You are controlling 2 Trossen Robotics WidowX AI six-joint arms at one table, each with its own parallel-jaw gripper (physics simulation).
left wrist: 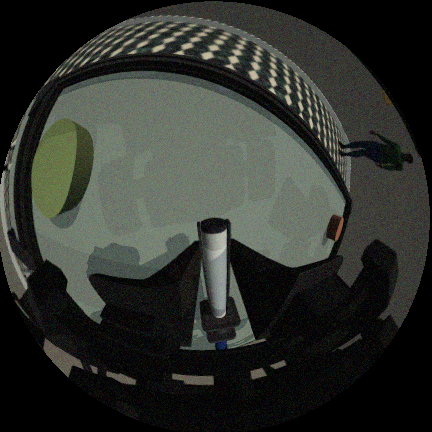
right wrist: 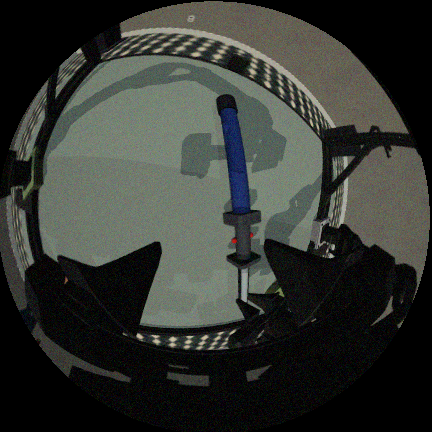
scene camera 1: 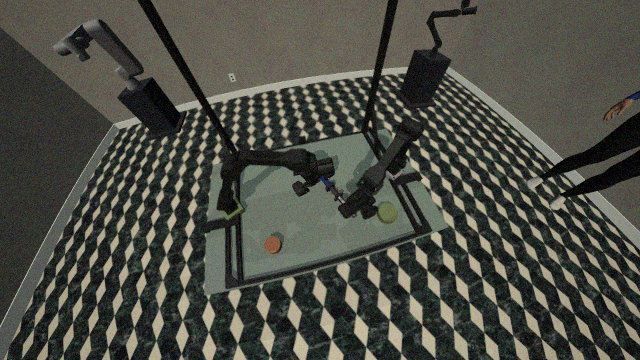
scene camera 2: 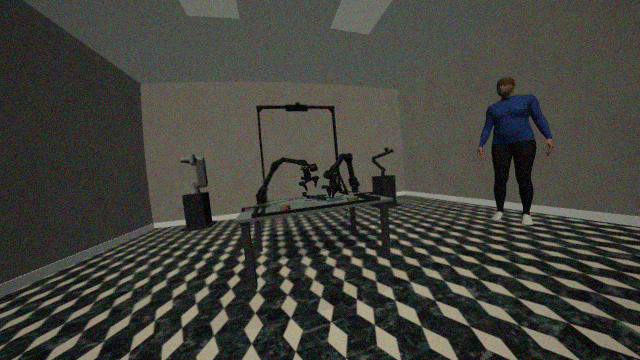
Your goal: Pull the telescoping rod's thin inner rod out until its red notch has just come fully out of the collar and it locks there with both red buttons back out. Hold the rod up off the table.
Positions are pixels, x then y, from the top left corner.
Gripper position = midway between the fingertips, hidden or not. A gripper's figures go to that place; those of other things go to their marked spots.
My left gripper (right wrist: 240, 296) is 0.30 m from the lens. My right gripper (right wrist: 212, 246): 0.10 m from the lens. A telescoping rod (right wrist: 241, 217) is 0.17 m from the lens.
